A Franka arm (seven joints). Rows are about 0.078 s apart.
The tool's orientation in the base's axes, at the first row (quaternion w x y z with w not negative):
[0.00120, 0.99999, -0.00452, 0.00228]
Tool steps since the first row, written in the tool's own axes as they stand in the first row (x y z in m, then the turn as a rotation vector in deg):
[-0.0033, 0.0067, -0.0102, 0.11, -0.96, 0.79]
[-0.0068, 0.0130, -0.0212, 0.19, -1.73, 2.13]
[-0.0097, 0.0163, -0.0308, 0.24, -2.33, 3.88]
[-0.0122, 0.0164, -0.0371, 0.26, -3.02, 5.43]
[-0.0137, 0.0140, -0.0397, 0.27, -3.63, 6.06]
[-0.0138, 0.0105, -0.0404, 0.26, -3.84, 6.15]
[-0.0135, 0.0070, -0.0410, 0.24, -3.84, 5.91]
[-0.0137, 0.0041, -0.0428, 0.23, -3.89, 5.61]
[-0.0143, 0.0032, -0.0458, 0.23, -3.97, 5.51]
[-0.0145, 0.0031, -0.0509, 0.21, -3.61, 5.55]
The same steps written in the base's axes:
[-0.0034, -0.0066, 0.0102, 0.12, 0.96, -0.79]
[-0.0070, -0.0129, 0.0212, 0.22, 1.72, -2.13]
[-0.0100, -0.0161, 0.0308, 0.28, 2.32, -3.88]
[-0.0125, -0.0162, 0.0371, 0.31, 3.00, -5.44]
[-0.0140, -0.0138, 0.0397, 0.33, 3.61, -6.07]
[-0.0141, -0.0103, 0.0404, 0.32, 3.82, -6.16]
[-0.0137, -0.0068, 0.0410, 0.30, 3.82, -5.92]
[-0.0139, -0.0039, 0.0427, 0.29, 3.87, -5.62]
[-0.0145, -0.0030, 0.0457, 0.29, 3.95, -5.52]
[-0.0148, -0.0028, 0.0508, 0.27, 3.59, -5.56]

